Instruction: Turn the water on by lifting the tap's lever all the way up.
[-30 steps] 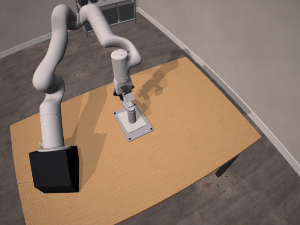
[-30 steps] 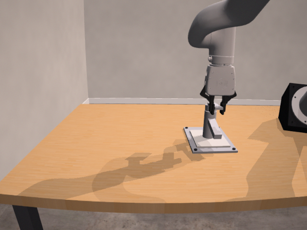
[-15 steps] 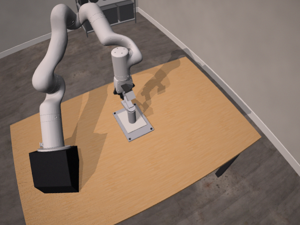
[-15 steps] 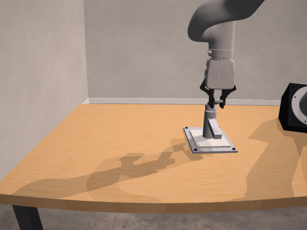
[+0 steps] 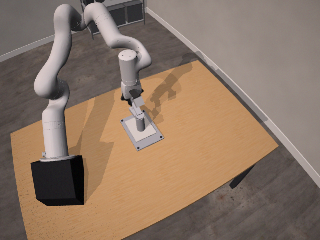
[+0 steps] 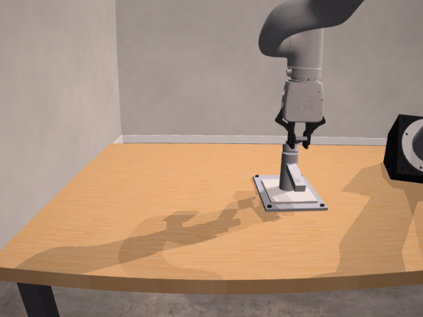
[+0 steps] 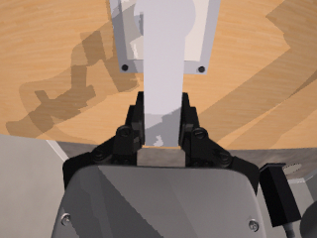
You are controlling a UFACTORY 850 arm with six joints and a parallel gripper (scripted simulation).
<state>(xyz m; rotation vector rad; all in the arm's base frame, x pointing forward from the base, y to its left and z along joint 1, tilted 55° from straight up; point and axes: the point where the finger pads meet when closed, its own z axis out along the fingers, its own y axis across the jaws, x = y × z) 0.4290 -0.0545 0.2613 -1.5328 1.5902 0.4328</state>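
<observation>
My gripper is now 1 cm short of the tap lever, 5 cm to the left of it and 3 cm above it.
</observation>
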